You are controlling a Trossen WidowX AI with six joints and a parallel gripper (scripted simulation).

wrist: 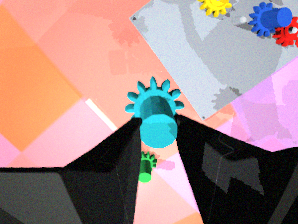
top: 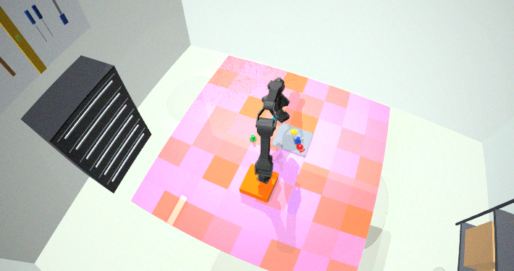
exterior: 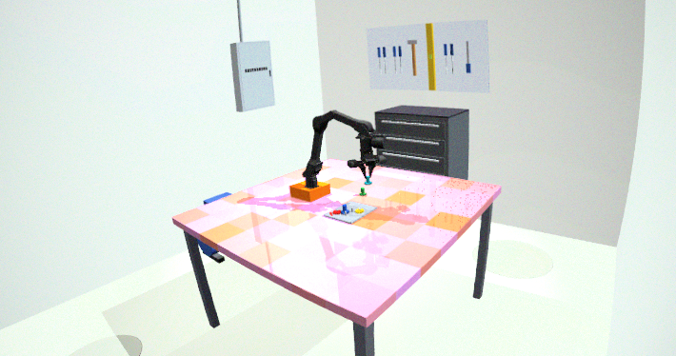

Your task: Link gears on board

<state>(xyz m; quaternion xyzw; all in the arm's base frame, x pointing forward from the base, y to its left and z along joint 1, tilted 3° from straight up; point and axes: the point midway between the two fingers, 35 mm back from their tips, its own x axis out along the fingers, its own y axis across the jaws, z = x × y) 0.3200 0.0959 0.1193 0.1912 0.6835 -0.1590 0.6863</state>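
My gripper tip is now 1 cm past the blue gear, 16 cm to the left of it and 11 cm above it. Also, from my gripper tip: cyan gear: 1 cm below; yellow gear: 4 cm ahead, 11 cm to the right, 12 cm below; small green gear: 11 cm behind, 8 cm to the left, 12 cm below.
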